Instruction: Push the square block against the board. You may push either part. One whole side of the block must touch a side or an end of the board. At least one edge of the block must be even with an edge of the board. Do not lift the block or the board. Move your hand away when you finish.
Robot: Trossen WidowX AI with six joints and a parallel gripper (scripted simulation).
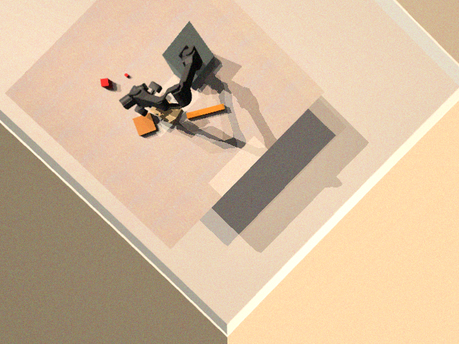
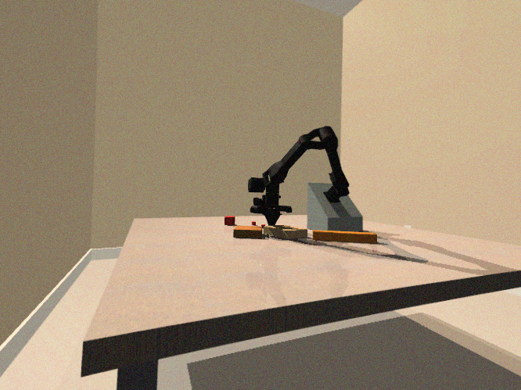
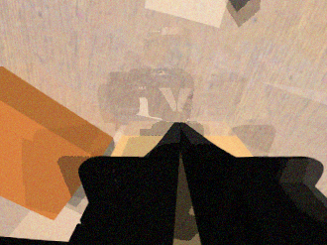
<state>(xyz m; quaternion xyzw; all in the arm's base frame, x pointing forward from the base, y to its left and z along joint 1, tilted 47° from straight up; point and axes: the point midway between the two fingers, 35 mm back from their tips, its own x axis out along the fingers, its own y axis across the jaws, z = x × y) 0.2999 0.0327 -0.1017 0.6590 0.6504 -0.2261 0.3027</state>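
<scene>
The tan block lies 1 cm behind my gripper tip, 9 cm to the left of it and 1 cm above it. Also, from my gripper tip: orange square block: 13 cm ahead, 4 cm to the left, 1 cm above; then orange board: 14 cm behind, 27 cm to the left, 1 cm above; then red cube: 7 cm ahead, 27 cm to the right, 1 cm above.
</scene>
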